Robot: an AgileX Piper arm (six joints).
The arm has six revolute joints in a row. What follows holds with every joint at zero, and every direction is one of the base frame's.
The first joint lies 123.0 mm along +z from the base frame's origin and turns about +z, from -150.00 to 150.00 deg.
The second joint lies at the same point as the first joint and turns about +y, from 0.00 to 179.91 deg.
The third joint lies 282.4 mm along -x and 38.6 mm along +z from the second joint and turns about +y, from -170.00 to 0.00 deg.
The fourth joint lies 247.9 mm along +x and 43.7 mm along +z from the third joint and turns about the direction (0.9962, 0, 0.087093), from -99.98 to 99.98 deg.
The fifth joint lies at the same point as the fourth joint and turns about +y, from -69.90 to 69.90 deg.
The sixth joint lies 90.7 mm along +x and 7.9 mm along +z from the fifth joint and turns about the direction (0.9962, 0, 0.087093), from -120.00 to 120.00 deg.
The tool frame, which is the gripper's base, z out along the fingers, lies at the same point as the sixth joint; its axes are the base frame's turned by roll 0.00, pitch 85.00 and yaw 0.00 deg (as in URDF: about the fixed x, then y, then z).
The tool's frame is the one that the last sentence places.
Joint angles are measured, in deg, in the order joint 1, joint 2, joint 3, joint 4, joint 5, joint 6. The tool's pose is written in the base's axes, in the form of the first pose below.
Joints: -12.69 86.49 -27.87 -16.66 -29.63 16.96
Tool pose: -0.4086 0.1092 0.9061 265.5; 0.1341 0.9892 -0.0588 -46.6; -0.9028 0.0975 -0.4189 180.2; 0 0 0 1
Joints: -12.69 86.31 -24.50 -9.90 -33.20 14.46
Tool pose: -0.3801 0.1766 0.9079 254.3; 0.1949 0.9749 -0.1080 -48.5; -0.9042 0.1360 -0.4050 172.5; 0 0 0 1
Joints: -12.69 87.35 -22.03 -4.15 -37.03 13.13
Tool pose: -0.3504 0.2438 0.9043 246.9; 0.2535 0.9542 -0.1590 -51.5; -0.9016 0.1735 -0.3962 163.8; 0 0 0 1
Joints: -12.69 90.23 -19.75 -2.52 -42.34 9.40
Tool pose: -0.3552 0.2417 0.9030 242.0; 0.2144 0.9613 -0.1730 -51.7; -0.9099 0.1321 -0.3933 150.4; 0 0 0 1
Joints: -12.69 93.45 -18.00 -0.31 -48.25 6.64
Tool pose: -0.3421 0.2560 0.9041 238.5; 0.1919 0.9609 -0.1995 -53.3; -0.9199 0.1053 -0.3778 139.2; 0 0 0 1
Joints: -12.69 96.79 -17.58 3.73 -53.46 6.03
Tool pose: -0.3046 0.3140 0.8992 239.0; 0.2155 0.9423 -0.2561 -58.7; -0.9278 0.1158 -0.3548 131.2; 0 0 0 1
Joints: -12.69 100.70 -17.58 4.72 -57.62 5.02
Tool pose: -0.3029 0.3252 0.8958 241.0; 0.2026 0.9405 -0.2730 -60.8; -0.9312 0.0988 -0.3508 120.5; 0 0 0 1
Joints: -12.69 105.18 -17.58 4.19 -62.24 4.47
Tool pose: -0.3071 0.3147 0.8981 243.0; 0.1836 0.9456 -0.2685 -60.7; -0.9338 0.0824 -0.3482 107.9; 0 0 0 1
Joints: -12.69 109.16 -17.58 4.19 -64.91 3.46
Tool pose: -0.3342 0.3110 0.8897 242.9; 0.1686 0.9485 -0.2682 -60.9; -0.9273 0.0604 -0.3694 94.4; 0 0 0 1
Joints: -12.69 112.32 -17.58 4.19 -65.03 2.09
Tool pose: -0.3891 0.3048 0.8693 241.1; 0.1565 0.9518 -0.2637 -60.5; -0.9078 0.0335 -0.4180 80.8; 0 0 0 1
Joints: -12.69 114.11 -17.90 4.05 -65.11 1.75
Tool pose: -0.4126 0.3008 0.8598 241.4; 0.1546 0.9533 -0.2593 -60.3; -0.8977 0.0259 -0.4399 73.7; 0 0 0 1
